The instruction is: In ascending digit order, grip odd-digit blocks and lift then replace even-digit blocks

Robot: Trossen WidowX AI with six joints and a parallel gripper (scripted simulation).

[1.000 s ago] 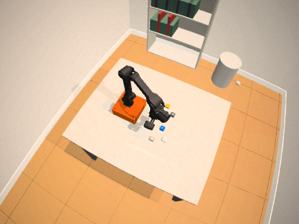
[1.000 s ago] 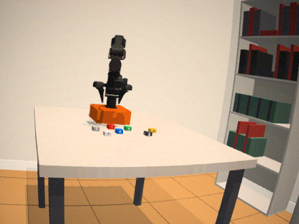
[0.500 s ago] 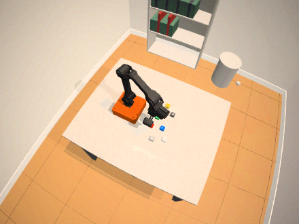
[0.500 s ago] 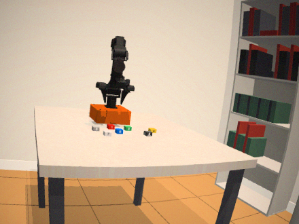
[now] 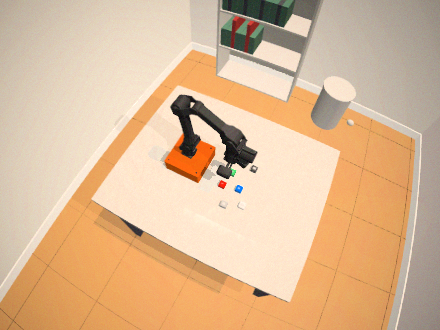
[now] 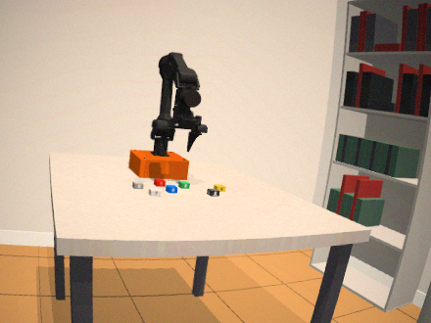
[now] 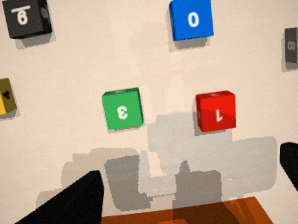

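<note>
My gripper tip is 120 mm above the blue block, 70 mm short of it and 30 mm to the left of it. Round my gripper tip: grey block (130 mm to the right, 120 mm below, 40 mm ahead); green block (120 mm below, 40 mm to the left); red block (120 mm below, 40 mm to the right, 10 mm behind).
</note>
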